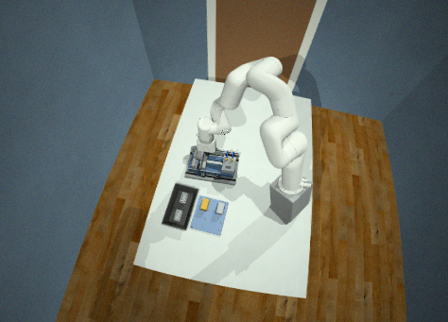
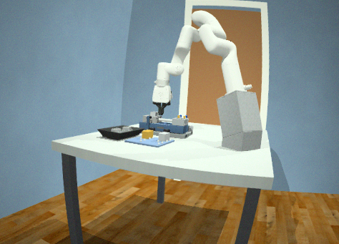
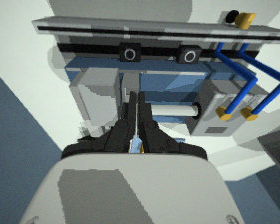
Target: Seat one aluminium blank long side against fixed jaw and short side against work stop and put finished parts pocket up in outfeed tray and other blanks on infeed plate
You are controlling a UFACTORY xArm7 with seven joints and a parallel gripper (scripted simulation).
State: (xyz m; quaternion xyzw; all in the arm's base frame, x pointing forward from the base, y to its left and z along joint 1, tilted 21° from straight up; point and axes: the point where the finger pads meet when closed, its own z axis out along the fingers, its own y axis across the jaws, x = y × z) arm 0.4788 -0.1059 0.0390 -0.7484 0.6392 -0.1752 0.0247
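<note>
Right now my hand is 60 mm short of the fixed jaw, 40 mm to the right of it and 40 mm above it. The rest, counted from my hand: vise: 80 mm below, 40 mm behind, 30 mm to the left; hosed end block: 130 mm behind, 40 mm below, 20 mm to the left; grey rail: 90 mm below, 60 mm to the right, 30 mm behind.
</note>
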